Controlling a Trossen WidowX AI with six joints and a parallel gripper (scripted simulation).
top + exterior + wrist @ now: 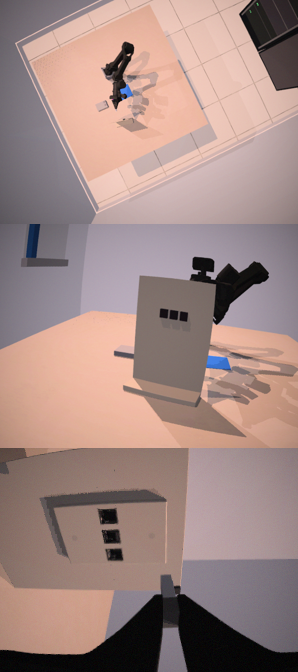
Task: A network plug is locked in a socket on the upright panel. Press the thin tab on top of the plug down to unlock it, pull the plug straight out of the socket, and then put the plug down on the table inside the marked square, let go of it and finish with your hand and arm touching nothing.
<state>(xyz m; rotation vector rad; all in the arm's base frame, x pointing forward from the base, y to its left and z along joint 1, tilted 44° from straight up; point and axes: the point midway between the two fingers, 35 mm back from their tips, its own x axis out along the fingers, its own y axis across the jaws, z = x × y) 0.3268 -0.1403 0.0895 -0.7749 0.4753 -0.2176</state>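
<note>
Right now the blue marked square is 230 mm below my gripper tip, 130 mm behind it and 110 mm to the left of it. From my gripper tip the other things lie so: upright grey panel (120 mm below, 110 mm ahead, 30 mm to the right); then purple cube (220 mm below, 110 mm behind, 10 mm to the right); then grey network plug (right at my gripper tip).
</note>
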